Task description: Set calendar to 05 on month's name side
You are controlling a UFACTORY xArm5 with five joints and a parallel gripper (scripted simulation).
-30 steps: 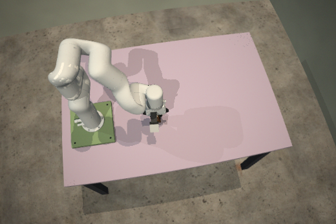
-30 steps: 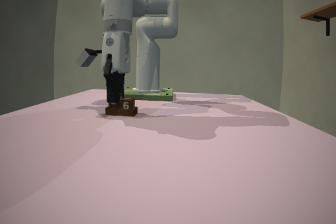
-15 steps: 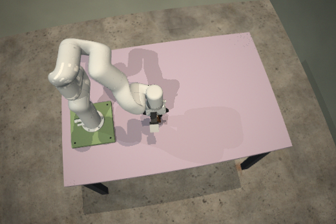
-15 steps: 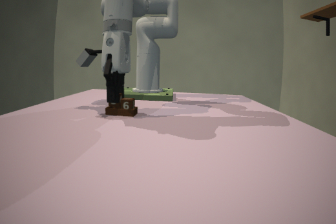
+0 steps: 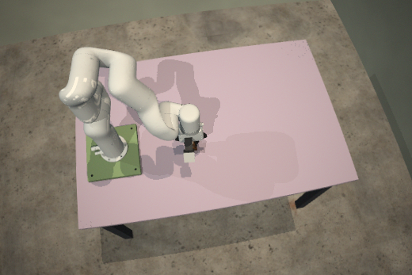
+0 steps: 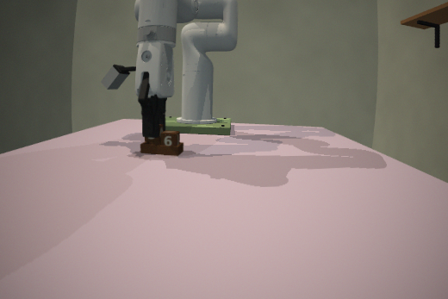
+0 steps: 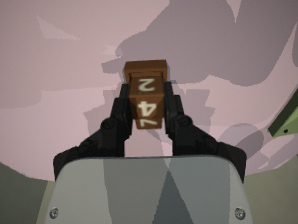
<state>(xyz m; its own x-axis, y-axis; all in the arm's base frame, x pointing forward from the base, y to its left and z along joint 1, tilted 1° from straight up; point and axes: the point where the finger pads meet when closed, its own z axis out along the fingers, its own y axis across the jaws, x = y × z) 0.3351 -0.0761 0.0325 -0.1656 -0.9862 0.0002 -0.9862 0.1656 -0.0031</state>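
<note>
My hand is 2 cm above the cube. The rest, counted from my hand: brown calendar tray (2 cm to the left, 4 cm below).
</note>
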